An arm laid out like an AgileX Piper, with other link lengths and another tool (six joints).
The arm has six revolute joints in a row. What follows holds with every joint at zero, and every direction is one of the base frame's. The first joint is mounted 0.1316 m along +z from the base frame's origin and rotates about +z. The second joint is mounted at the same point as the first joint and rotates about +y. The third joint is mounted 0.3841 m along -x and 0.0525 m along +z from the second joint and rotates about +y. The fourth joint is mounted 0.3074 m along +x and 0.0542 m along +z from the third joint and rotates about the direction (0.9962, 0, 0.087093). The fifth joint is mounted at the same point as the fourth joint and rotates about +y. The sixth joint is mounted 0.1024 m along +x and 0.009 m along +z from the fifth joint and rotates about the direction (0.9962, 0, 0.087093). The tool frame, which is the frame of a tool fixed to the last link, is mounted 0.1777 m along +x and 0.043 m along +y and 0.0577 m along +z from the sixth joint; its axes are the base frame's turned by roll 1.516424, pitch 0.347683 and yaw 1.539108 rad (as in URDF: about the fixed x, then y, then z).
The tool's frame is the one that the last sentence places.
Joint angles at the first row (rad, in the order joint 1, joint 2, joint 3, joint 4, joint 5, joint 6):
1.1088, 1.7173, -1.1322, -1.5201, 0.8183, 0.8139
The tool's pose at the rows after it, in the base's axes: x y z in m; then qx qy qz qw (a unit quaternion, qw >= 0):
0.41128 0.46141 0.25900 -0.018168 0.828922 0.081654 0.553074
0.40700 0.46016 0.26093 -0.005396 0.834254 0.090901 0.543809
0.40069 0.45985 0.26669 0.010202 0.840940 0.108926 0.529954
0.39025 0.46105 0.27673 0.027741 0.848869 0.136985 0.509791
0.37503 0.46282 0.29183 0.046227 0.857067 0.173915 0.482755
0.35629 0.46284 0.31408 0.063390 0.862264 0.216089 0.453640
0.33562 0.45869 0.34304 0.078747 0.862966 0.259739 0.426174
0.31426 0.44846 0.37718 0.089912 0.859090 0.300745 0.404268
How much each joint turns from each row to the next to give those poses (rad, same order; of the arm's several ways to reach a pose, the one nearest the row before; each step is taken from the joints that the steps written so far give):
0.0095, -0.0096, 0.0060, 0.0242, 0.0070, 0.0084
0.0028, -0.0124, 0.0011, 0.0324, -0.0051, 0.0047
0.0002, -0.0221, 0.0001, 0.0443, -0.0195, 0.0029
0.0000, -0.0340, 0.0000, 0.0623, -0.0342, -0.0028
0.0000, -0.0470, 0.0000, 0.0863, -0.0457, -0.0164
0.0000, -0.0605, 0.0000, 0.1034, -0.0469, -0.0340
0.0000, -0.0720, 0.0000, 0.1135, -0.0382, -0.0496
0.0000, -0.0819, -0.0011, 0.1146, -0.0223, -0.0662

